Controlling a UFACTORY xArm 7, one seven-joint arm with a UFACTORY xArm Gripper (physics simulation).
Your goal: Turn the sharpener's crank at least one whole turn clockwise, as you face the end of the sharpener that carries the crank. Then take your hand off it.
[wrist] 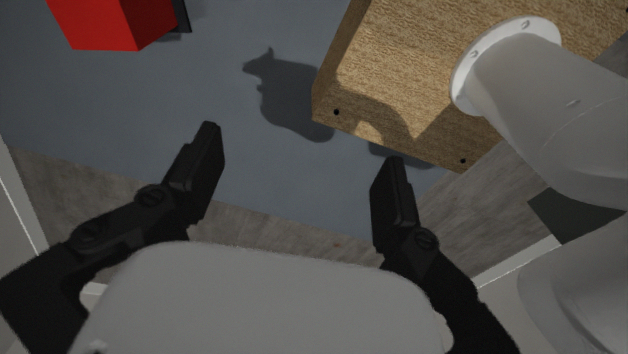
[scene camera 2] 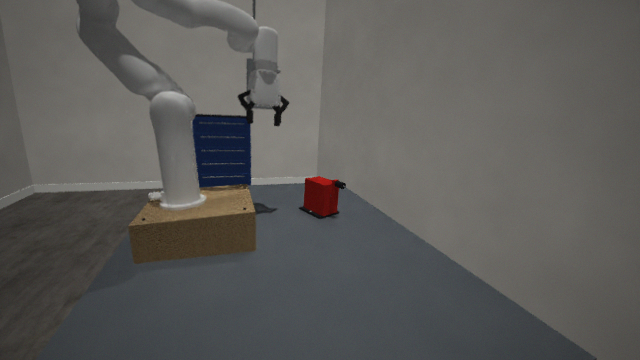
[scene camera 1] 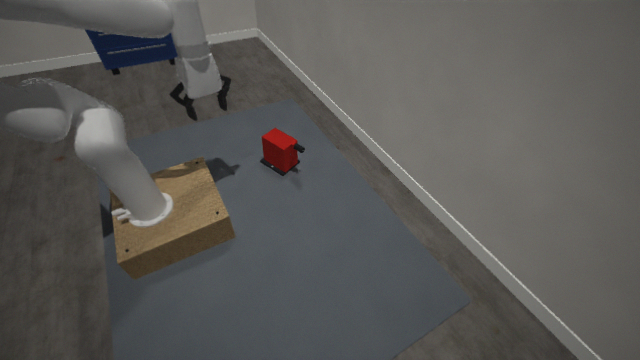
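Where they show: gripper, fingertip midpoint: (wrist: pixel 302 158) (scene camera 2: pixel 264 124) (scene camera 1: pixel 209 114); arm's base, link origin: (wrist: pixel 499 70) (scene camera 2: pixel 183 202) (scene camera 1: pixel 151 210).
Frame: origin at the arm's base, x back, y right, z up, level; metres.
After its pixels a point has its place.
The red sharpener (scene camera 1: pixel 279 151) {x -0.448, y -0.082, z 0.001 m} (scene camera 2: pixel 321 196) {x -0.452, y -0.073, z -0.024 m} stands upright on its thin black base on the grey mat. Part of the sharpener (wrist: pixel 107 25) {x -0.441, y -0.150, z 0.022 m} shows at the top left of the wrist view. Its black crank (scene camera 1: pixel 299 148) {x -0.505, y -0.028, z 0.037 m} (scene camera 2: pixel 340 184) {x -0.504, y -0.025, z 0.035 m} sticks out near the top of the end that faces the right wall; the crank does not show in the wrist view. My gripper (scene camera 1: pixel 209 114) {x -0.241, y -0.073, z 0.230 m} (scene camera 2: pixel 263 124) {x -0.241, y -0.073, z 0.230 m} (wrist: pixel 302 158) {x -0.241, y -0.073, z 0.230 m} is open and empty. It hangs high above the floor, to the left of the sharpener in both scene views, well apart from it and its crank.
The arm's base stands on a wooden block (scene camera 1: pixel 175 250) {x -0.030, y 0.137, z -0.047 m} (scene camera 2: pixel 195 242) {x -0.045, y 0.136, z -0.062 m} (wrist: pixel 395 65) {x -0.128, y -0.053, z 0.006 m} left of the sharpener. The grey mat (scene camera 1: pixel 300 280) {x -0.324, y 0.359, z -0.106 m} (scene camera 2: pixel 320 290) {x -0.325, y 0.335, z -0.106 m} lies under both. A wall (scene camera 1: pixel 450 100) (scene camera 2: pixel 450 125) runs along the right. A blue cabinet (scene camera 1: pixel 135 52) (scene camera 2: pixel 222 150) stands at the back.
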